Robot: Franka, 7 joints.
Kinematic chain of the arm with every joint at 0, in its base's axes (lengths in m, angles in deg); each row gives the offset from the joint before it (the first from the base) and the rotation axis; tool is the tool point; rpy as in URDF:
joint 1: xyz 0 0 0.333 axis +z
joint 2: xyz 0 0 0 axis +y
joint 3: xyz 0 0 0.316 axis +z
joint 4: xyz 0.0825 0 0 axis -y
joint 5: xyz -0.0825 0 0.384 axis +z
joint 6: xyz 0 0 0 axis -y
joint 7: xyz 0.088 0 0 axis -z
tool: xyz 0 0 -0.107 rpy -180 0 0
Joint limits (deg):
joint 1: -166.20..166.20
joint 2: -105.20..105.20
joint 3: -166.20..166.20
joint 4: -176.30..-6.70
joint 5: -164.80..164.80
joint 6: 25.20..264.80
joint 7: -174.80..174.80
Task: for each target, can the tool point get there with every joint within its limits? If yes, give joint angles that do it. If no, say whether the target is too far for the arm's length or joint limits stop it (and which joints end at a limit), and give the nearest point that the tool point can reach.
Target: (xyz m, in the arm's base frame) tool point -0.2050 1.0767 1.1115
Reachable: no: too far | nearest point -0.1308 0.6871 0.8298 | short by 0.486 m
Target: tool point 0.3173 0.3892 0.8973
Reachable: yes | joints -101.72 -27.88 107.10 -53.47 -23.96 234.22 -51.89
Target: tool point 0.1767 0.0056 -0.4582
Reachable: no: joint limits stop it (at a limit: joint 2) | nearest point 0.1945 0.0062 -0.3533 | short by 0.106 m
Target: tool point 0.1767 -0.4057 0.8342
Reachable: yes | joints 80.07 10.69 -137.93 -94.13 -114.06 61.56 48.36
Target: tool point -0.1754 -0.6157 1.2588
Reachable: no: too far | nearest point -0.1337 -0.4693 1.0386 | short by 0.268 m
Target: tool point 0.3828 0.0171 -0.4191
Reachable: no: joint limits stop it (at a limit: joint 2) | nearest point 0.3717 0.0166 -0.3533 | short by 0.067 m
